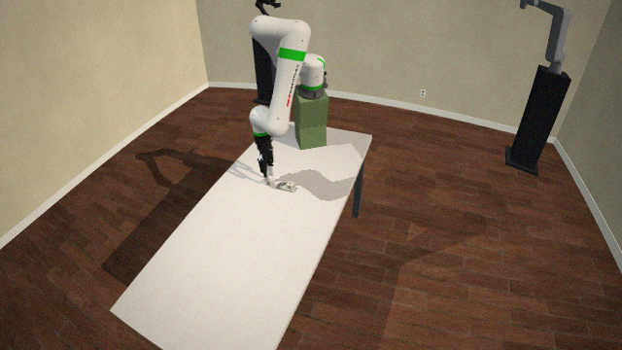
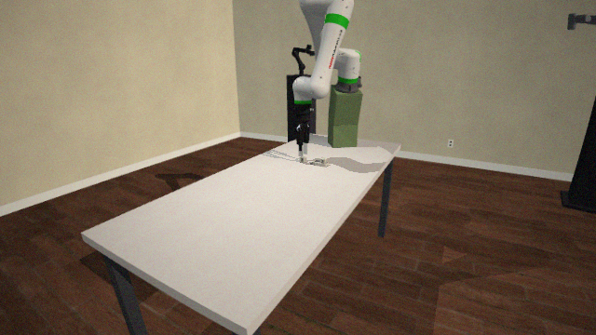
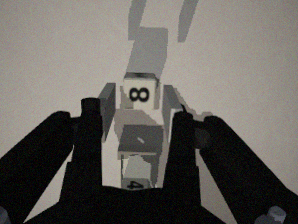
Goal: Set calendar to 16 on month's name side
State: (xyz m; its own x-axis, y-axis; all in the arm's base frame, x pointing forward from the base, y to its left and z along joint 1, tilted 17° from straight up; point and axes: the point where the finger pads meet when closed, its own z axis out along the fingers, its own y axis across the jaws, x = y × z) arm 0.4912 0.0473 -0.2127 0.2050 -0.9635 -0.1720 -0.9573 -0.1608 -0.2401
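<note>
Now: hand 60 mm above the cube. From my hand the other things lie so: white calendar tray: 20 mm behind, 110 mm to the left, 60 mm below.
</note>
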